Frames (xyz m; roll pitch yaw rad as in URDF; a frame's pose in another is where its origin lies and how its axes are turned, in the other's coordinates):
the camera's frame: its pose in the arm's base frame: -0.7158 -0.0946 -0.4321 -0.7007 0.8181 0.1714
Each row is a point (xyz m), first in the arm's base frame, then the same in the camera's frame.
Working: the arm's base frame: its pose in the camera's frame: 0.1778 -0.5520 0.6097 0.9498 -0.4553 -0.7227

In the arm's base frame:
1: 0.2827 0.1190 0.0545
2: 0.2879 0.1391 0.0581
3: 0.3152 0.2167 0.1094
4: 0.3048 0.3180 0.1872
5: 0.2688 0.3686 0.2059
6: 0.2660 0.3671 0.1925
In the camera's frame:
1: 0.3423 -0.6639 0.8494
2: 0.3456 -0.6550 0.8682
3: 0.3356 -0.6417 0.9637
4: 0.2836 -0.6016 1.0738
5: 0.2516 -0.5544 1.1047
6: 0.2593 -0.5478 1.0954

